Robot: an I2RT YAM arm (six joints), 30 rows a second.
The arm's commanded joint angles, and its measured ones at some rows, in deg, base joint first. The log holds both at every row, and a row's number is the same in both.
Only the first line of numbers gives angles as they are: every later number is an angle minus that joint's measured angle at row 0.
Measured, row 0: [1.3, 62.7, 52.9, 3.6, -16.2, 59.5]
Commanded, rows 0 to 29: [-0.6, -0.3, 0.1, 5.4, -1.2, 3.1]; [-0.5, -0.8, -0.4, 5.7, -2.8, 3.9]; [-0.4, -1.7, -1.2, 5.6, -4.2, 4.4]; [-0.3, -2.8, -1.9, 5.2, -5.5, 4.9]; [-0.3, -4.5, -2.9, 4.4, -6.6, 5.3]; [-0.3, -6.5, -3.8, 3.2, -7.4, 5.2]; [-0.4, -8.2, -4.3, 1.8, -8.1, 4.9]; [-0.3, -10.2, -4.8, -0.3, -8.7, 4.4]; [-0.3, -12.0, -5.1, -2.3, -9.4, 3.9]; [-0.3, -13.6, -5.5, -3.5, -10.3, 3.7]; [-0.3, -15.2, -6.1, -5.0, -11.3, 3.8]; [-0.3, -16.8, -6.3, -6.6, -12.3, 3.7]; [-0.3, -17.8, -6.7, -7.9, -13.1, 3.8]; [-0.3, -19.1, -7.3, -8.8, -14.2, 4.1]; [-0.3, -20.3, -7.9, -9.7, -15.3, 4.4]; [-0.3, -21.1, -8.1, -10.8, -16.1, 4.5]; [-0.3, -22.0, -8.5, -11.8, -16.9, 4.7]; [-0.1, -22.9, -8.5, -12.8, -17.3, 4.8]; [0.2, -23.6, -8.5, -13.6, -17.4, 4.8]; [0.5, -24.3, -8.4, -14.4, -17.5, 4.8]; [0.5, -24.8, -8.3, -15.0, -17.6, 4.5]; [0.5, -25.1, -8.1, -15.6, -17.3, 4.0]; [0.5, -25.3, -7.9, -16.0, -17.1, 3.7]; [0.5, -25.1, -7.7, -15.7, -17.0, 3.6]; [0.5, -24.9, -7.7, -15.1, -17.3, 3.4]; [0.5, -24.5, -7.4, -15.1, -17.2, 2.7]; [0.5, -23.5, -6.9, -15.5, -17.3, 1.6]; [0.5, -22.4, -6.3, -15.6, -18.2, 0.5]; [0.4, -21.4, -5.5, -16.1, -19.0, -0.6]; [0.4, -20.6, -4.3, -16.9, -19.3, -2.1]
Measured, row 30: [0.4, -22.0, -6.0, -16.2, -17.6, 1.4]
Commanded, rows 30 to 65: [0.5, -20.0, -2.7, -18.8, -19.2, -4.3]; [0.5, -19.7, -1.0, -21.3, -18.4, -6.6]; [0.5, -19.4, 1.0, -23.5, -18.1, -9.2]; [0.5, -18.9, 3.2, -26.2, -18.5, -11.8]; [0.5, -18.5, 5.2, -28.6, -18.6, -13.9]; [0.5, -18.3, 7.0, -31.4, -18.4, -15.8]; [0.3, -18.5, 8.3, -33.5, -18.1, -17.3]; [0.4, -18.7, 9.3, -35.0, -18.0, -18.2]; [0.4, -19.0, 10.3, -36.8, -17.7, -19.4]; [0.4, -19.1, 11.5, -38.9, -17.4, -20.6]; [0.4, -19.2, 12.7, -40.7, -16.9, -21.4]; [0.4, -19.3, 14.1, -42.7, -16.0, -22.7]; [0.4, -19.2, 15.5, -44.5, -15.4, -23.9]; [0.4, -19.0, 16.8, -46.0, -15.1, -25.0]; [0.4, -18.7, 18.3, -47.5, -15.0, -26.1]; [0.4, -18.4, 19.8, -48.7, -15.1, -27.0]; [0.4, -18.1, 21.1, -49.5, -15.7, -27.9]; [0.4, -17.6, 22.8, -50.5, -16.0, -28.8]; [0.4, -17.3, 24.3, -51.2, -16.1, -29.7]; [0.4, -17.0, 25.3, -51.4, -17.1, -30.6]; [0.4, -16.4, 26.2, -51.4, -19.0, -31.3]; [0.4, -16.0, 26.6, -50.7, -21.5, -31.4]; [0.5, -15.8, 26.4, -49.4, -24.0, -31.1]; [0.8, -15.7, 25.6, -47.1, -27.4, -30.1]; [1.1, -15.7, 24.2, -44.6, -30.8, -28.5]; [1.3, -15.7, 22.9, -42.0, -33.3, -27.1]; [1.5, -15.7, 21.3, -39.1, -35.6, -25.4]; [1.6, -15.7, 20.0, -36.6, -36.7, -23.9]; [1.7, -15.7, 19.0, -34.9, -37.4, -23.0]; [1.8, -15.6, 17.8, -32.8, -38.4, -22.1]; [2.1, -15.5, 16.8, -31.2, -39.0, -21.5]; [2.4, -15.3, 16.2, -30.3, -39.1, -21.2]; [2.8, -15.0, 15.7, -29.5, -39.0, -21.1]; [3.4, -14.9, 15.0, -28.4, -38.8, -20.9]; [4.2, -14.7, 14.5, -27.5, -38.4, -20.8]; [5.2, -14.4, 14.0, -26.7, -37.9, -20.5]
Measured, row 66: [3.9, -14.8, 14.6, -33.1, -36.3, -22.1]
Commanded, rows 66 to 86: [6.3, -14.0, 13.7, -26.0, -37.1, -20.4]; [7.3, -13.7, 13.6, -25.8, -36.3, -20.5]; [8.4, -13.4, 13.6, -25.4, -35.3, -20.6]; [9.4, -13.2, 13.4, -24.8, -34.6, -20.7]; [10.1, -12.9, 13.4, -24.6, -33.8, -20.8]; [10.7, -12.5, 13.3, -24.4, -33.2, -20.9]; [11.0, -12.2, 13.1, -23.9, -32.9, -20.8]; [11.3, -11.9, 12.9, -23.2, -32.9, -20.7]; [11.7, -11.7, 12.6, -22.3, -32.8, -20.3]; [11.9, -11.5, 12.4, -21.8, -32.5, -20.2]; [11.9, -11.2, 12.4, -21.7, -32.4, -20.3]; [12.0, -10.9, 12.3, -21.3, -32.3, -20.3]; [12.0, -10.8, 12.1, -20.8, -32.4, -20.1]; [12.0, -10.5, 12.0, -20.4, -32.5, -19.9]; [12.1, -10.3, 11.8, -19.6, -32.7, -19.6]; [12.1, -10.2, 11.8, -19.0, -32.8, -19.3]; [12.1, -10.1, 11.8, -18.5, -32.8, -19.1]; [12.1, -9.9, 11.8, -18.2, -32.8, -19.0]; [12.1, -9.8, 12.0, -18.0, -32.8, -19.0]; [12.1, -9.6, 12.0, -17.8, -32.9, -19.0]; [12.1, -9.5, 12.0, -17.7, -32.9, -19.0]
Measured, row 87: [11.9, -9.8, 11.7, -21.0, -32.7, -19.6]
